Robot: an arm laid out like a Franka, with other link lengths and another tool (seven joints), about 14 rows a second.
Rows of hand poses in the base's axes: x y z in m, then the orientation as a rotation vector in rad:
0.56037 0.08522 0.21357 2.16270 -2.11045 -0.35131
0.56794 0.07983 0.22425 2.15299 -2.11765 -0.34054
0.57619 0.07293 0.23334 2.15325 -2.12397 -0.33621
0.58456 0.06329 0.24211 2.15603 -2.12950 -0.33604
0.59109 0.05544 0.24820 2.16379 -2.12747 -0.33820
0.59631 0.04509 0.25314 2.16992 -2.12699 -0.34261
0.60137 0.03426 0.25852 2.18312 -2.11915 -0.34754
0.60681 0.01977 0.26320 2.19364 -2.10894 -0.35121
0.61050 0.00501 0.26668 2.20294 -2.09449 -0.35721
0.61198 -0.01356 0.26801 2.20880 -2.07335 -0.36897
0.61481 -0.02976 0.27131 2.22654 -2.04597 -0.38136
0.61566 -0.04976 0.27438 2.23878 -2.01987 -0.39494
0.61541 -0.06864 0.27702 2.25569 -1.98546 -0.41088
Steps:
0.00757 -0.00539 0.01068 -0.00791 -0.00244 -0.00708
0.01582 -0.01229 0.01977 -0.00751 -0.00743 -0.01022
0.02419 -0.02193 0.02854 -0.00391 -0.01179 -0.01215
0.03072 -0.02978 0.03463 0.00046 -0.01419 -0.00823
0.03594 -0.04013 0.03957 0.00580 -0.01561 -0.00587
0.04100 -0.05096 0.04495 0.01215 -0.01708 0.00307
0.04644 -0.06545 0.04963 0.01553 -0.01644 0.01234
0.05013 -0.08021 0.05311 0.01788 -0.01218 0.02335
0.05161 -0.09878 0.05444 0.01898 -0.00057 0.03650
0.05444 -0.11498 0.05774 0.02447 0.00749 0.05741
0.05529 -0.13498 0.06081 0.02845 0.01829 0.07559
0.05504 -0.15386 0.06345 0.03343 0.03104 0.09998

